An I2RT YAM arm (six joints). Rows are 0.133 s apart.
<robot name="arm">
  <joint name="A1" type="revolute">
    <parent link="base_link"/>
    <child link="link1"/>
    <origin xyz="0 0 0.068"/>
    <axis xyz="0 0 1"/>
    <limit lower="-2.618" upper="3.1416"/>
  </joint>
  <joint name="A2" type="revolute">
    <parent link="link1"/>
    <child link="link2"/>
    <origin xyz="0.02 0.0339 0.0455"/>
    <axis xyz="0 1 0"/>
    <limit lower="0" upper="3.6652"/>
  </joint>
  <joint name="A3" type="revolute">
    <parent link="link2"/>
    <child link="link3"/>
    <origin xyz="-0.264 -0.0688 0"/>
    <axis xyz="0 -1 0"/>
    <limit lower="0" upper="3.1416"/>
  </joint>
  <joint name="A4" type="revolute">
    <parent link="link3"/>
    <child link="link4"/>
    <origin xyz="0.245 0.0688 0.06"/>
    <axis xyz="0 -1 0"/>
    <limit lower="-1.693" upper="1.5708"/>
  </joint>
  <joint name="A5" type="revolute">
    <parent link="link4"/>
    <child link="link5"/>
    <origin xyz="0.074 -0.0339 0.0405"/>
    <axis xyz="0 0 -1"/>
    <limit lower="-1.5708" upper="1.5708"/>
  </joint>
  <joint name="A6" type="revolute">
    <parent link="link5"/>
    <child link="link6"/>
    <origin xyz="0.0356 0 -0.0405"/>
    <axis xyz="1 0 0"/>
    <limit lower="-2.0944" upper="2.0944"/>
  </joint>
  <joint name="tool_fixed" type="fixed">
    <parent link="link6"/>
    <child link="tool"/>
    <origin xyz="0 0 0" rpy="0 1.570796 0"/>
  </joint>
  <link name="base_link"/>
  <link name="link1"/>
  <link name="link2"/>
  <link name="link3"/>
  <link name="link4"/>
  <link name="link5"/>
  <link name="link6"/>
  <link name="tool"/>
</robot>
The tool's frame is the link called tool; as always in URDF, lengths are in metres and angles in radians.
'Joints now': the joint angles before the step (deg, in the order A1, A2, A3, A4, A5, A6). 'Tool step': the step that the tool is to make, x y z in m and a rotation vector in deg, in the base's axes. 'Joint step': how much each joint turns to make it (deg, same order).
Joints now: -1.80 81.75 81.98 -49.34 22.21 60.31
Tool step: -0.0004 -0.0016 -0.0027 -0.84 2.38 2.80
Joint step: -0.47 0.19 -0.09 -0.85 -1.41 -3.32
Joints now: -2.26 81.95 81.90 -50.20 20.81 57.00
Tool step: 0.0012 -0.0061 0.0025 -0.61 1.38 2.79
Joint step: -1.40 0.48 1.09 -0.64 -2.16 -3.89
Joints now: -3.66 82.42 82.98 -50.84 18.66 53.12
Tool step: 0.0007 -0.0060 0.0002 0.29 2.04 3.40
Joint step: -1.50 0.60 0.93 -1.25 -3.20 -3.88
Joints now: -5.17 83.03 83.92 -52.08 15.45 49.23
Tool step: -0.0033 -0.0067 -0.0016 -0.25 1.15 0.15
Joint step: -1.42 -0.32 -0.44 -0.61 -0.69 -1.51
